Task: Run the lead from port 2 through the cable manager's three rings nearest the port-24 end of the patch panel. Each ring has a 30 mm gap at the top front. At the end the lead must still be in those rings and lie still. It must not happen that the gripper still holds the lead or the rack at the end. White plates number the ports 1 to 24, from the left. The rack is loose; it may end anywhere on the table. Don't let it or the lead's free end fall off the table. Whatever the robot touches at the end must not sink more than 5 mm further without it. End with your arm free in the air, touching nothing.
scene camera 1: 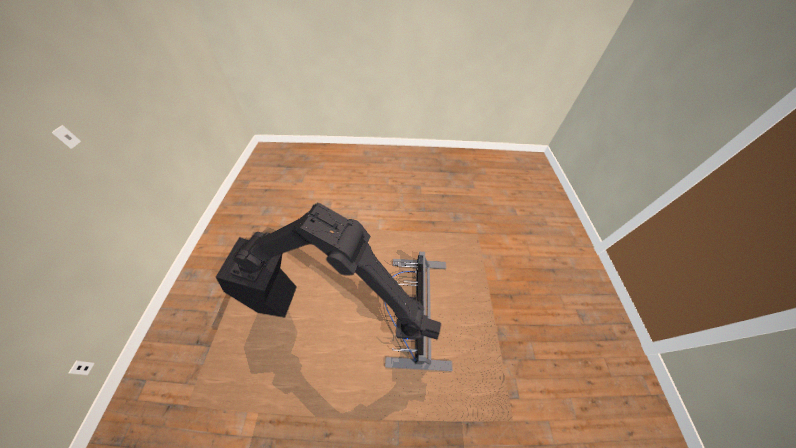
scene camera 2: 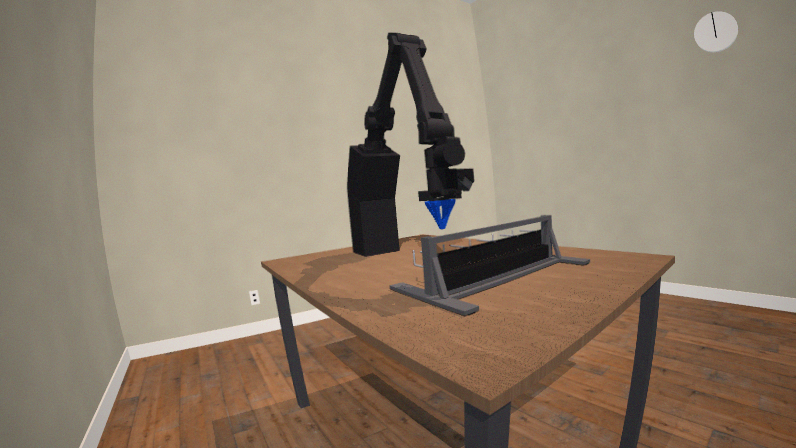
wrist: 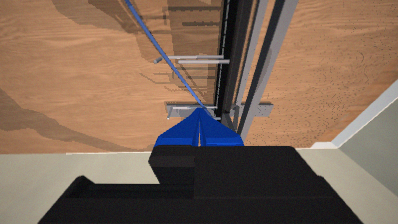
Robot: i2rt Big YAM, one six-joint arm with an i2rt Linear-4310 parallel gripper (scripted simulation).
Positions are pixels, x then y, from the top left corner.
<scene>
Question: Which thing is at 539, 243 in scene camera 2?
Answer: A grey rack.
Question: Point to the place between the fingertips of my gripper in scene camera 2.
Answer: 442, 229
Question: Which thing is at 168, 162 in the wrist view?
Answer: My gripper.
</scene>
